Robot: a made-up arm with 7 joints. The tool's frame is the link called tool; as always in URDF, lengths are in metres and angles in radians.
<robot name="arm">
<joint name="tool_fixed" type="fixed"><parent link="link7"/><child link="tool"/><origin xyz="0.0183 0.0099 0.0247" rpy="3.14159 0 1.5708"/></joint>
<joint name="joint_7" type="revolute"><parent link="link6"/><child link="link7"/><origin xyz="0.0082 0.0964 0.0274" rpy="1.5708 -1.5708 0"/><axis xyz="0 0 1"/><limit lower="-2.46" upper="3.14"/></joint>
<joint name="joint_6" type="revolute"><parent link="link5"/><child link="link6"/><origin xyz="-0.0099 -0.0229 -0.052" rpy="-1.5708 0 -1.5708"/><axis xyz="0 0 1"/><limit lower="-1.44" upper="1.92"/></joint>
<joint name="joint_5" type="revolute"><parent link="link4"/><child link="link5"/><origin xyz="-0.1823 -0.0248 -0.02" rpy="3.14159 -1.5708 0"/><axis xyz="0 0 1"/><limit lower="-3.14" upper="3.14"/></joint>
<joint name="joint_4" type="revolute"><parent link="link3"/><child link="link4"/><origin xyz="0.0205 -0.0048 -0.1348" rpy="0 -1.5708 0"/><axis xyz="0 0 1"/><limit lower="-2.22" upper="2.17"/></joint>
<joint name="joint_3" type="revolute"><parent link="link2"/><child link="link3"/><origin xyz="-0.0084 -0.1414 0.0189" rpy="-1.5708 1.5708 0"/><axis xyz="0 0 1"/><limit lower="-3.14" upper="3.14"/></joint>
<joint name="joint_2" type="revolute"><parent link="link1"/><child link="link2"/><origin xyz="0.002 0.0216 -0.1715" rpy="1.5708 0 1.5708"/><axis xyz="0 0 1"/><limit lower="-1.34" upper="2.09"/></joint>
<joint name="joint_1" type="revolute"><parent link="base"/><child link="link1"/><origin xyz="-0.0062 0.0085 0.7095" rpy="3.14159 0 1.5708"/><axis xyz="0 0 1"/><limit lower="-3.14" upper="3.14"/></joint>
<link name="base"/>
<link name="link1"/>
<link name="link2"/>
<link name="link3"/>
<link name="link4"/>
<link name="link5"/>
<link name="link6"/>
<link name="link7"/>
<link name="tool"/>
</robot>
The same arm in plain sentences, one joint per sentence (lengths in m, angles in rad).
The arm has seven revolute joints in a row. What follows holds with every joint at zero, and every direction is one of the base frame's. Joint 1 lies 0.0062 m along -x and 0.0085 m along +y and 0.7095 m along +z from the base frame's origin and turns about -z, from -3.14 to 3.14 rad. Joint 2 lies 0.0216 m along +x and 0.002 m along +y and 0.1715 m along +z from joint 1 and turns about +y, from -1.34 to 2.09 rad. Joint 3 lies 0.0084 m along -x and 0.0189 m along +y and 0.1414 m along +z from joint 2 and turns about -z, from -3.14 to 3.14 rad. Joint 4 lies 0.0048 m along +x and 0.0205 m along -y and 0.1348 m along +z from joint 3 and turns about +y, from -2.22 to 2.17 rad. Joint 5 lies 0.0248 m along +x and 0.02 m along -y and 0.1823 m along +z from joint 4 and turns about -z, from -3.14 to 3.14 rad. Joint 6 lies 0.0229 m along -x and 0.0099 m along -y and 0.052 m along +z from joint 5 and turns about +y, from -1.44 to 1.92 rad. Joint 7 lies 0.0082 m along -x and 0.0274 m along +y and 0.0964 m along +z from joint 6 and turns about -z, from -2.46 to 3.14 rad. The tool frame, which is the frame that the pose is given for, lies 0.0099 m along +x and 0.0183 m along +y and 0.0247 m along -z from joint 7; its axes are the base frame's turned by roll 0, pitch 0 and yaw 0 rad (as in URDF: about the fixed x, then y, then z).
